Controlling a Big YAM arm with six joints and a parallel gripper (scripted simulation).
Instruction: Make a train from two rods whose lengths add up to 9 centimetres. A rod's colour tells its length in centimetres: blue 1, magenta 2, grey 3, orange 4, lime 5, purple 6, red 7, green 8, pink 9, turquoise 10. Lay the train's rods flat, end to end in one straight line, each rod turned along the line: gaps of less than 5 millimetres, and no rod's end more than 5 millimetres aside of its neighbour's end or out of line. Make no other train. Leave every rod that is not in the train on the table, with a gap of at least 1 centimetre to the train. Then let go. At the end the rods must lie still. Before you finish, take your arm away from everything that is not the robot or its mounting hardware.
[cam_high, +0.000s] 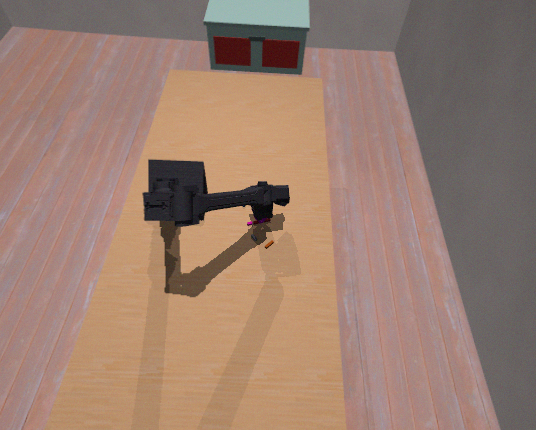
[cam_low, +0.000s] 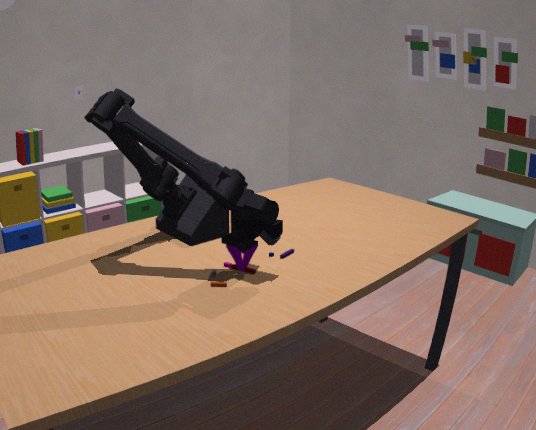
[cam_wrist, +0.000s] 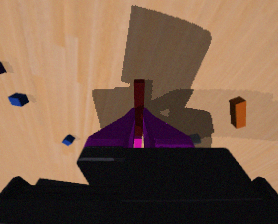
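The magenta rod lies 4 cm behind my hand, 1 cm to the right of it and 1 cm below it. From my hand the other things lie so: red rod (1 cm below); then orange rod (3 cm ahead, 11 cm to the right, 1 cm below); then grey rod (3 cm behind, 8 cm to the right, 1 cm below).
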